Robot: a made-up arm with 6 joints. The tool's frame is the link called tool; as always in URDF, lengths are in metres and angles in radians. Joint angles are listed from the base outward. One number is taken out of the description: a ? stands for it. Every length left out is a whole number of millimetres.
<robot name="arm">
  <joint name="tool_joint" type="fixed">
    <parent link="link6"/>
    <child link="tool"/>
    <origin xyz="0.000 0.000 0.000" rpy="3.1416 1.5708 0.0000"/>
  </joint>
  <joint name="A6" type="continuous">
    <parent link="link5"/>
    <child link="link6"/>
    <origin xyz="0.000 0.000 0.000" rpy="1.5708 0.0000 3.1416"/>
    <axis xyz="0 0 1"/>
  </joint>
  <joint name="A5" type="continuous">
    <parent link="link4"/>
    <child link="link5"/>
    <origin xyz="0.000 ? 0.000" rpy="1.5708 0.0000 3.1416"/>
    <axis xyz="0 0 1"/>
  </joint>
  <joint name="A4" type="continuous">
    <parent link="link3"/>
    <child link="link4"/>
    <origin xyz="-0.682 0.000 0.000" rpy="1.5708 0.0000 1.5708"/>
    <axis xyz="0 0 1"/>
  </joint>
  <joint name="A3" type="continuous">
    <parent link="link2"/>
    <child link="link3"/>
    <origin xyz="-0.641 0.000 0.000" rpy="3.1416 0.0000 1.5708"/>
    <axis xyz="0 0 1"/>
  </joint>
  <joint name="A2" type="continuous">
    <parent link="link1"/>
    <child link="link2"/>
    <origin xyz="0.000 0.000 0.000" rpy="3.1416 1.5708 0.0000"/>
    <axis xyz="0 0 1"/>
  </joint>
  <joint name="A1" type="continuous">
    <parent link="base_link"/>
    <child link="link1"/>
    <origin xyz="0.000 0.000 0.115" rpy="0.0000 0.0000 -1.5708"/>
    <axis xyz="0 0 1"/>
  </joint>
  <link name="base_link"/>
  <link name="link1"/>
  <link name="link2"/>
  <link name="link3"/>
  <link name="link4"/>
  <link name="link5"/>
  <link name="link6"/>
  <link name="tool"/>
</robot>
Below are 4 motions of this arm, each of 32 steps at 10 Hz.
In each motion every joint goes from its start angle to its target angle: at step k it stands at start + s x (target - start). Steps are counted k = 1, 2, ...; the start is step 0. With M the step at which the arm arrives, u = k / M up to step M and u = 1 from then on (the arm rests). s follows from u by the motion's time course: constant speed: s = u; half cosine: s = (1 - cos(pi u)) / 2; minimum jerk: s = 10 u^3 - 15 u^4 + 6 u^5.
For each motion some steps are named. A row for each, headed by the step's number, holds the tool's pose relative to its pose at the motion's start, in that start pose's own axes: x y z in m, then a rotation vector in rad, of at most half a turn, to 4 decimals.
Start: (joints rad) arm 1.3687 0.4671 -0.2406 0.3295 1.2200 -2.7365
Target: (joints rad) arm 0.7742 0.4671 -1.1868 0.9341 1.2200 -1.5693
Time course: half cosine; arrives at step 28
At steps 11, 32:
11: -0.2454 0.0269 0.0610 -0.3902 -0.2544 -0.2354
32: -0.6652 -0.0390 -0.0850 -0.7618 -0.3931 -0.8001

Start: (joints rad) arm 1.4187 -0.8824 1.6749 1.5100 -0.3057 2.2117
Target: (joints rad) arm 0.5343 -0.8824 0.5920 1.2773 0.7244 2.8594
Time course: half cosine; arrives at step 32
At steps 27, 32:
27: -0.4788 -0.6201 0.4580 -0.8789 0.2138 -1.6163
32: -0.5108 -0.6146 0.4968 -0.9063 0.2169 -1.6985

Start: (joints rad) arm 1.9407 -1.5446 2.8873 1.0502 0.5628 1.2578
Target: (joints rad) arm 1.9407 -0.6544 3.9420 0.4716 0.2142 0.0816
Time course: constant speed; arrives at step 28
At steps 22, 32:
22: -0.3663 -0.2806 -0.0177 1.2896 0.3443 -0.0678
32: -0.4401 -0.3840 -0.0575 1.6507 0.4153 -0.1339

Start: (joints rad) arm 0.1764 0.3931 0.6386 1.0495 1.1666 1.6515
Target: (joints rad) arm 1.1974 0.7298 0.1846 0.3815 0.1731 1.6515
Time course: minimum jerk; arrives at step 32
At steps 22, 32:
22: 0.2735 -0.4705 0.7869 1.0433 -0.5102 0.5261
32: 0.2563 -0.6615 0.8989 1.1410 -0.8004 0.6411

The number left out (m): 0.088
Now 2 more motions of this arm.
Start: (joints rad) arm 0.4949 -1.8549 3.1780 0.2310 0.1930 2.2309
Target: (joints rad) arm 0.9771 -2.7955 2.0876 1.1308 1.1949 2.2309
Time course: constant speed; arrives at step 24
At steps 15, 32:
15: 0.3808 0.0201 -0.0525 -0.6963 -0.0806 -0.7519
32: 0.5706 -0.0860 -0.0791 -0.9540 -0.3514 -1.2734

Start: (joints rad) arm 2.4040 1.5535 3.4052 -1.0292 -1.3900 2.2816
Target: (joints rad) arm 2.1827 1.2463 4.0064 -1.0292 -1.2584 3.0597
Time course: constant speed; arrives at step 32
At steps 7, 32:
7: -0.0733 -0.1098 0.0383 -0.3549 0.0896 -0.0746
32: -0.2819 -0.3453 0.3305 -1.6366 0.4221 -0.2686

